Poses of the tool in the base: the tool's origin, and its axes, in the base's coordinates. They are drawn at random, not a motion.
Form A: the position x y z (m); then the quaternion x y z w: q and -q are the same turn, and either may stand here.
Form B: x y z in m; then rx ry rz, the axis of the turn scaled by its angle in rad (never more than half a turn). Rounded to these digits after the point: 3 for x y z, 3 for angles.
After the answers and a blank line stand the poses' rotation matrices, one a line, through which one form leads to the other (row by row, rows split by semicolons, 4 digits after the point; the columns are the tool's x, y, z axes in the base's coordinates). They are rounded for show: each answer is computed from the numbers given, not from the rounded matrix.
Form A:
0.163, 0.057, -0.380, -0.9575, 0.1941, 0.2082, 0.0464
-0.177, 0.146, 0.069, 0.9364, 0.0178, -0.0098, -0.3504
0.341, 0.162, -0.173, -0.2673, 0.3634, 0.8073, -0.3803
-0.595, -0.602, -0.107, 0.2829, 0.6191, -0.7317, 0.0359
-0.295, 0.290, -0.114, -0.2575, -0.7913, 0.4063, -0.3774
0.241, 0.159, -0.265, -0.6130, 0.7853, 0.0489, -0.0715
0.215, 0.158, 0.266, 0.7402, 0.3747, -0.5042, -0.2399
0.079, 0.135, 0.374, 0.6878, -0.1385, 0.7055, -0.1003
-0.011, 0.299, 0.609, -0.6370, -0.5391, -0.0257, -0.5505
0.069, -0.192, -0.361, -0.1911, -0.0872, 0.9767, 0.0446
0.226, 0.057, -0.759, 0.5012, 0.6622, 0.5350, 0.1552
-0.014, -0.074, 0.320, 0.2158, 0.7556, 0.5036, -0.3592
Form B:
0.163, 0.057, -0.380, -2.922, 0.592, 0.635
-0.177, 0.146, 0.069, -2.425, -0.046, 0.025
0.341, 0.162, -0.173, 0.683, -0.928, -2.061
-0.595, -0.602, -0.107, 0.869, 1.902, -2.248
-0.295, 0.290, -0.114, 0.658, 2.023, -1.039
0.241, 0.159, -0.265, 1.843, -2.361, -0.147
0.215, 0.158, 0.266, -2.026, -1.026, 1.380
0.079, 0.135, 0.374, -2.033, 0.409, -2.085
-0.011, 0.299, 0.609, 1.507, 1.276, 0.061
0.069, -0.192, -0.361, -0.584, -0.266, 2.984
0.226, 0.057, -0.759, 1.436, 1.897, 1.533
-0.014, -0.074, 0.320, -0.556, -1.948, -1.299

0.8380 -0.3910 -0.3807; -0.3524 -0.9203 0.1697; -0.4167 -0.0080 -0.9090
0.9992 0.0265 -0.0308; 0.0402 -0.7538 0.6559; -0.0059 -0.6566 -0.7543
-0.5678 0.4198 -0.7081; -0.8084 -0.4466 0.3835; -0.1552 0.7902 0.5929
-0.8374 0.4028 -0.3695; 0.2978 -0.2308 -0.9263; -0.4585 -0.8857 0.0734
-0.5825 0.7142 0.3880; 0.1008 0.5372 -0.8374; -0.8065 -0.4487 -0.3850
-0.2382 -0.9558 -0.1723; -0.9698 0.2437 -0.0109; 0.0523 0.1645 -0.9850
0.2108 0.3128 -0.9261; 0.7966 -0.6041 -0.0227; -0.5666 -0.7329 -0.3765
-0.0338 -0.0490 0.9982; -0.3320 -0.9415 -0.0574; 0.9427 -0.3334 0.0155
0.4175 0.6584 0.6262; 0.7150 0.1872 -0.6736; -0.5607 0.7290 -0.3926
-0.9230 -0.0538 -0.3811; 0.1204 -0.9808 -0.1533; -0.3655 -0.1874 0.9118
-0.4494 0.4977 0.7418; 0.8298 -0.0748 0.5530; 0.3307 0.8641 -0.3794
-0.6489 0.6878 -0.3254; -0.0357 0.3997 0.9159; 0.7601 0.6059 -0.2348

